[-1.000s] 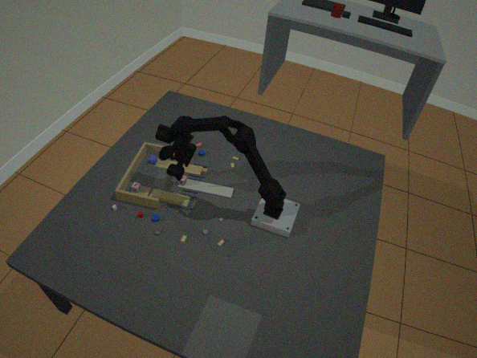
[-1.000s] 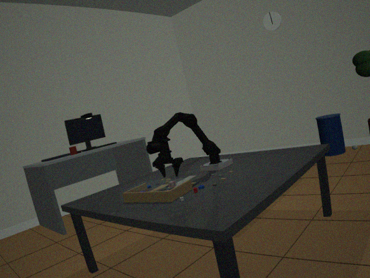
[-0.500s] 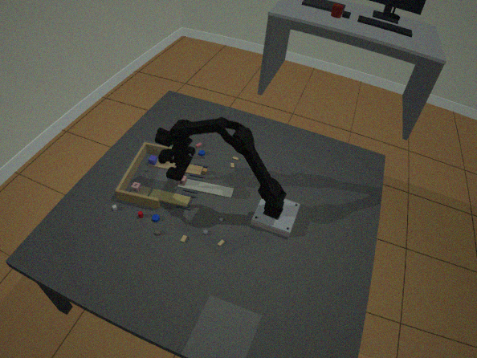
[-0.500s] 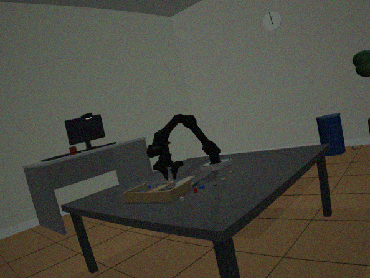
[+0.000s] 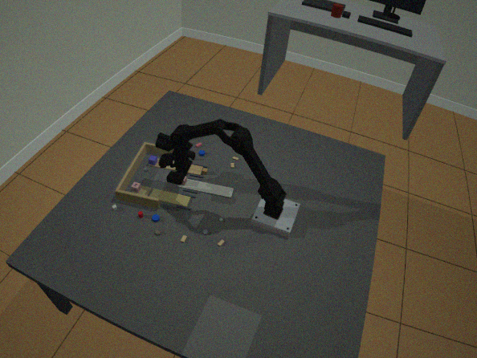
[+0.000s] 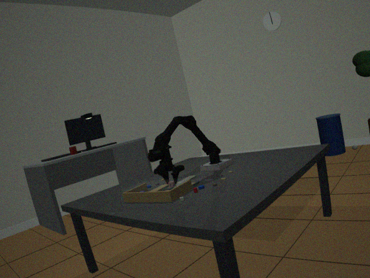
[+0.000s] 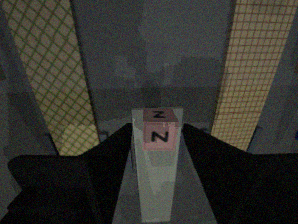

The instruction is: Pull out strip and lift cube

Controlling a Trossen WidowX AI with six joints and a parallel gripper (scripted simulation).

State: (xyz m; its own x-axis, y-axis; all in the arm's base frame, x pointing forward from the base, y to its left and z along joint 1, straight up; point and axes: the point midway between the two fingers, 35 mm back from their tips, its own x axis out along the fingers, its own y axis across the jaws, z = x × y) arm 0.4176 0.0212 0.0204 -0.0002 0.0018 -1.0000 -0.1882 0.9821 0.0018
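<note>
Right now my gripper tip is 100 mm past the strip, 30 mm to the left of it and 20 mm above it. Round my gripper tip: red piece: 50 mm ahead, 240 mm to the left, 10 mm below.
</note>
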